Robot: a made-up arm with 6 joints.
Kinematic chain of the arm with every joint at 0, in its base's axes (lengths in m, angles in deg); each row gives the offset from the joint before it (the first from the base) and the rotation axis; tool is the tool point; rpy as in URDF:
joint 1: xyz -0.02 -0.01 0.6 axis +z
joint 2: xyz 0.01 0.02 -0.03 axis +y
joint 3: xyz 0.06 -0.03 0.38 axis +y
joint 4: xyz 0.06 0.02 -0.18 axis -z
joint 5: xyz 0 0 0.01 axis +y
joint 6: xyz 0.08 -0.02 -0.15 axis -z
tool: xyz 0.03 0 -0.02 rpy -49.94 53.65 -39.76
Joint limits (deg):
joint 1: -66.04..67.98
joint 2: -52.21..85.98
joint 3: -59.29..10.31
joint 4: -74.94..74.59
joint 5: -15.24..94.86
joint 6: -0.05..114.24
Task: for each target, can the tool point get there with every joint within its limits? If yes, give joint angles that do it. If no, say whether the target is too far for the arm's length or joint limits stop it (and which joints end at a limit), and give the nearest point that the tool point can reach.
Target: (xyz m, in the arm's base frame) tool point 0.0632 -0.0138 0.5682
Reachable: yes | joints 10.92 11.53 1.28 -6.66 45.68 8.53
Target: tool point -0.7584 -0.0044 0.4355
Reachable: no: joint limits stop it (at a limit: joint 2, joint 3, joint 5, joint 6) | nearest point -0.2228 -0.0085 0.6172 | short by 0.566 m
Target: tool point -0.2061 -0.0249 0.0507
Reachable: no: joint limits stop it (at a limit: joint 1, joint 2) | nearest point -0.0207 -0.1634 0.2663 | short by 0.316 m
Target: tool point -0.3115 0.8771 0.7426
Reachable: no: too far | nearest point 0.0307 0.5120 0.6910 | short by 0.503 m
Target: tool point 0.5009 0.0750 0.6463
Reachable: yes | joints 11.77 26.62 -52.89 -6.96 1.14 55.38
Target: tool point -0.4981 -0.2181 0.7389
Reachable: no: joint limits stop it (at a limit: joint 1, joint 2, joint 3, joint 5, joint 6) | nearest point -0.2211 -0.0707 0.6600 | short by 0.324 m
